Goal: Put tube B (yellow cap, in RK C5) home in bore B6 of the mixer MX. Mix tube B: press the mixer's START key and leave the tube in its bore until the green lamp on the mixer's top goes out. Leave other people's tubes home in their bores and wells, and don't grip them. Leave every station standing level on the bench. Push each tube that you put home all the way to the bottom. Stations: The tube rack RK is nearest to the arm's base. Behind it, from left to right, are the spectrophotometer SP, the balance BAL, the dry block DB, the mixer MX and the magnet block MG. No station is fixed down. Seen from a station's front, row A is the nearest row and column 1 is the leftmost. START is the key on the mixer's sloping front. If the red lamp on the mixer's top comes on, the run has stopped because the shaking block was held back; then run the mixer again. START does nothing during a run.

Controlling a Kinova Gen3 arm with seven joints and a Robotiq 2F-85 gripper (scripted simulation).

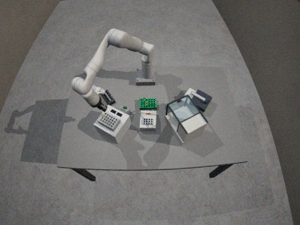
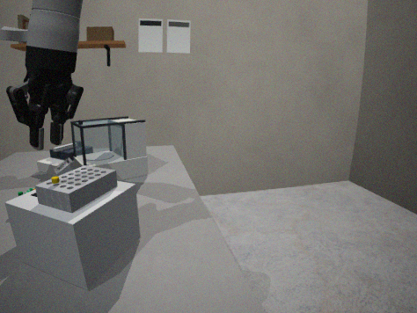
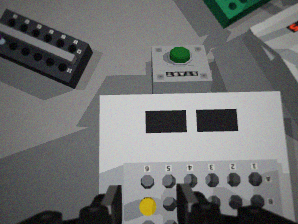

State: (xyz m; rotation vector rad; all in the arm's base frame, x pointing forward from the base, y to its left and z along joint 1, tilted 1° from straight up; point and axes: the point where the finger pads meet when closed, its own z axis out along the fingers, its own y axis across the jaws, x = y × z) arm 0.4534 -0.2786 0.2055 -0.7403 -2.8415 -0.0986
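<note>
My gripper is now 18 cm above the green start key, 12 cm to the right of it and 12 cm past it. Also, from my hand: dry block: 28 cm to the left, 22 cm below, 3 cm behind; dark magnet block: 24 cm behind, 23 cm below, 4 cm to the right; grey mixer block: 10 cm below, 3 cm to the left, 3 cm ahead.
</note>
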